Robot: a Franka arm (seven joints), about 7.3 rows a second.
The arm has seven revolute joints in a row. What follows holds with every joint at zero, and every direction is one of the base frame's. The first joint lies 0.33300 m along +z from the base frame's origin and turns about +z. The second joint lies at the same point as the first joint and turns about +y. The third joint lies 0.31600 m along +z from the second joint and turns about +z. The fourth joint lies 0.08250 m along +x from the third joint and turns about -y. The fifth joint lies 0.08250 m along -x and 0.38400 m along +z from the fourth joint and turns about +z. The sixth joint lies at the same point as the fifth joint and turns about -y. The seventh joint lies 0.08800 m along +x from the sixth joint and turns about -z. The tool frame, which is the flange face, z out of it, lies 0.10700 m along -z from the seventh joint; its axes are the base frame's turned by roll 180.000, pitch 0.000 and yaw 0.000 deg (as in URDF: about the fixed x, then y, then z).
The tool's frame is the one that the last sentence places.
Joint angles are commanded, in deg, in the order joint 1, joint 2, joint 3, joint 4, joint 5, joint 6, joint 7. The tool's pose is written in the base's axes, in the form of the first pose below.
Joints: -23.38 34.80 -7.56 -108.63 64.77 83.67 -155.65
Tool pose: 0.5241 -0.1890 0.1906 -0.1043 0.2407 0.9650 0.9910 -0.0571 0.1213
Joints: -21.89 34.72 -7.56 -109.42 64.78 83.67 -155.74
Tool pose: 0.5246 -0.1734 0.1873 -0.1014 0.2322 0.9674 0.9932 -0.0328 0.1119
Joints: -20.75 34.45 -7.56 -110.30 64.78 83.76 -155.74
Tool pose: 0.5237 -0.1611 0.1853 -0.0967 0.2266 0.9692 0.9946 -0.0154 0.1028
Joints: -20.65 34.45 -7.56 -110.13 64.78 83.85 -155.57
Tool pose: 0.5250 -0.1608 0.1860 -0.0967 0.2290 0.9686 0.9946 -0.0146 0.1027
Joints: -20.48 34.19 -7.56 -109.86 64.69 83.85 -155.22
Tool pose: 0.5275 -0.1602 0.1898 -0.0994 0.2329 0.9674 0.9944 -0.0110 0.1048
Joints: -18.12 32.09 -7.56 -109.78 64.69 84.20 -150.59
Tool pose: 0.5391 -0.1406 0.2101 -0.0633 0.2470 0.9669 0.9980 0.0091 0.0630
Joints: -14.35 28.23 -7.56 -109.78 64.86 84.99 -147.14
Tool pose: 0.5552 -0.1080 0.2472 -0.0830 0.2721 0.9587 0.9961 0.0511 0.0718
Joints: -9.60 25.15 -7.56 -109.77 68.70 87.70 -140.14
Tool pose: 0.5752 -0.0655 0.2800 -0.0389 0.2806 0.9590 0.9992 0.0232 0.0338
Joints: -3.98 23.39 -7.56 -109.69 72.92 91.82 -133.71
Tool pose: 0.5919 -0.0145 0.3002 0.0145 0.2861 0.9581 0.9999 -0.0091 -0.0124
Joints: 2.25 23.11 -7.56 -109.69 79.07 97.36 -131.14
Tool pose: 0.6052 0.0423 0.3062 0.0323 0.2738 0.9612 0.9984 -0.0530 -0.0185
